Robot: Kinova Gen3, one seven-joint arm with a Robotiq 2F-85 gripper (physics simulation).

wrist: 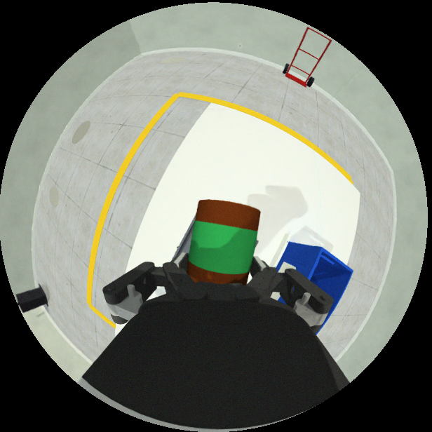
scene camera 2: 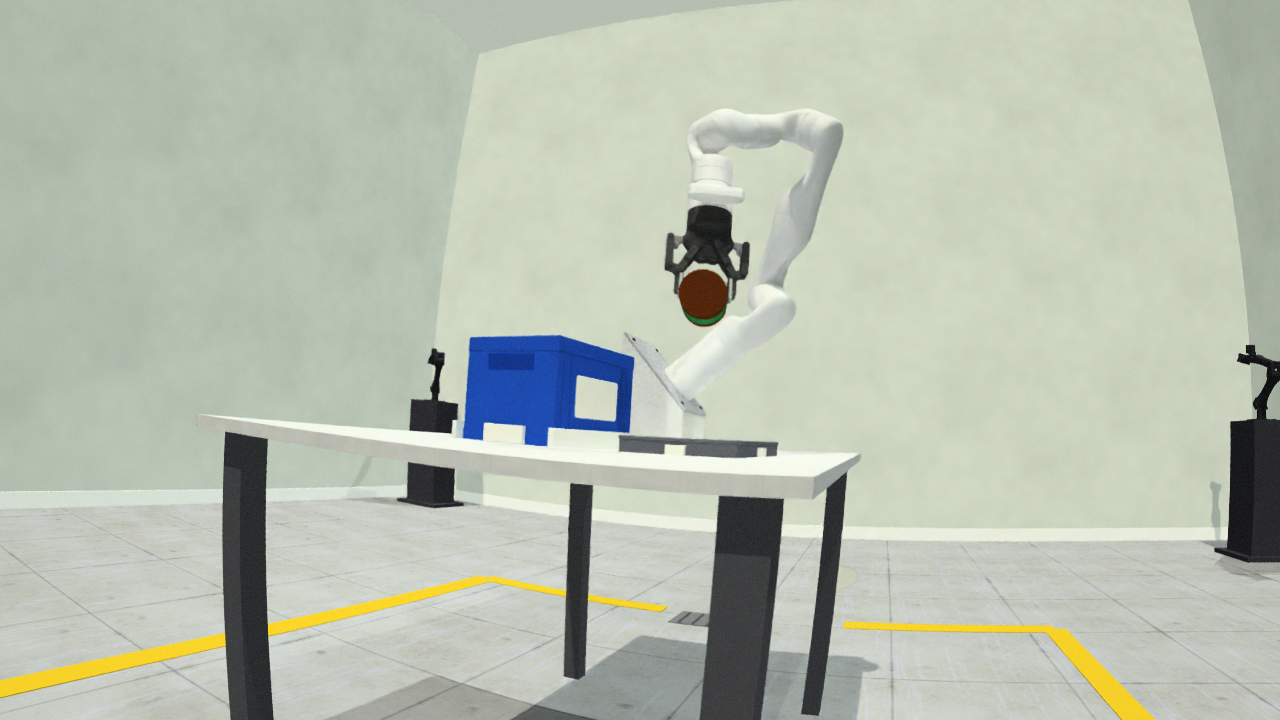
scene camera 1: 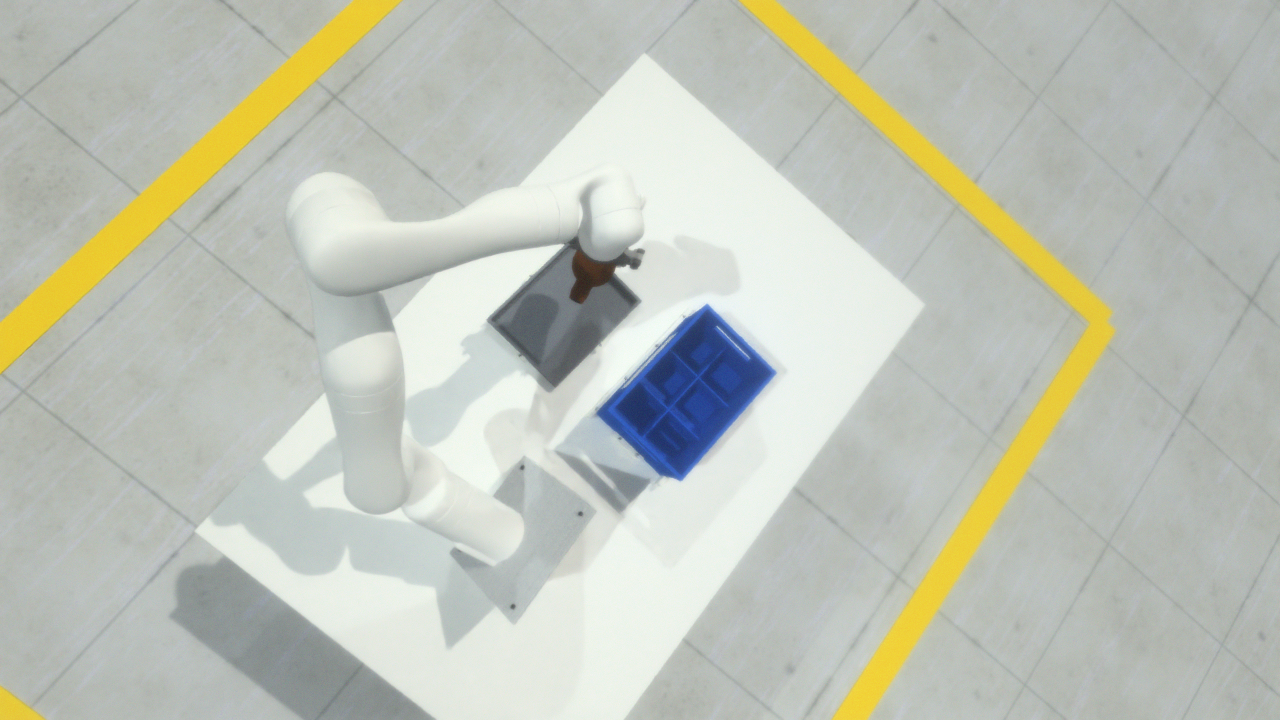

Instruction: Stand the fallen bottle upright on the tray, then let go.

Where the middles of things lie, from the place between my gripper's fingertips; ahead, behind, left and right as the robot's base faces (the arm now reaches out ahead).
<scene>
I see my gripper 1 cm past the brown bottle (scene camera 2: pixel 702 293).
</scene>
